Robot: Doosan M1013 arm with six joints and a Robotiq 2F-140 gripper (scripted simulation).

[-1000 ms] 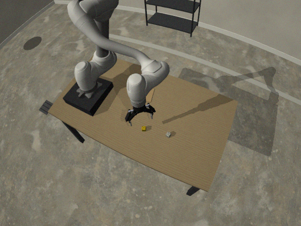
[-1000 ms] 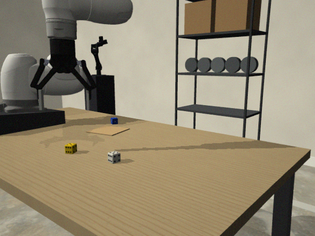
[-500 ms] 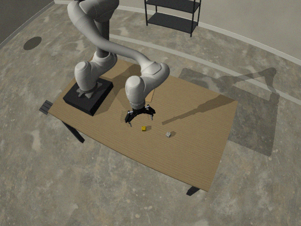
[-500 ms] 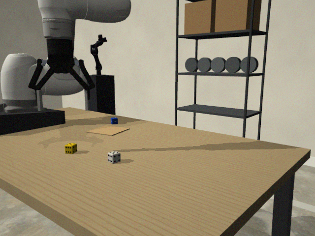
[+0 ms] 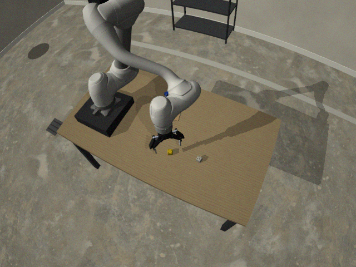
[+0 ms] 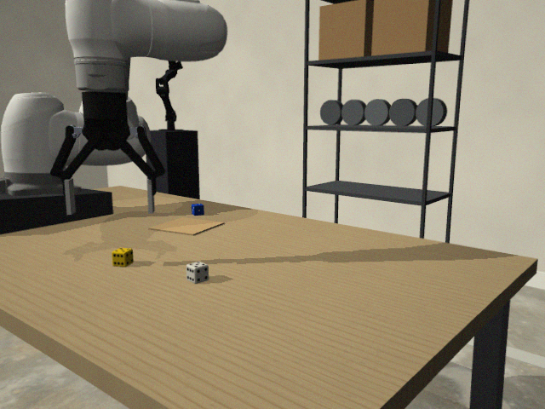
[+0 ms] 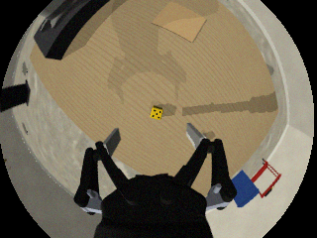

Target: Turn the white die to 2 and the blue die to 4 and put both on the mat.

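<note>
Now: the white die 18 cm ahead of my hand, 10 cm below it and 7 cm to the left of it. Round my hand: blue die: 40 cm to the left, 28 cm behind, 10 cm below; mat: 30 cm to the left, 17 cm behind, 12 cm below; yellow die: 10 cm below, 2 cm to the left.
</note>
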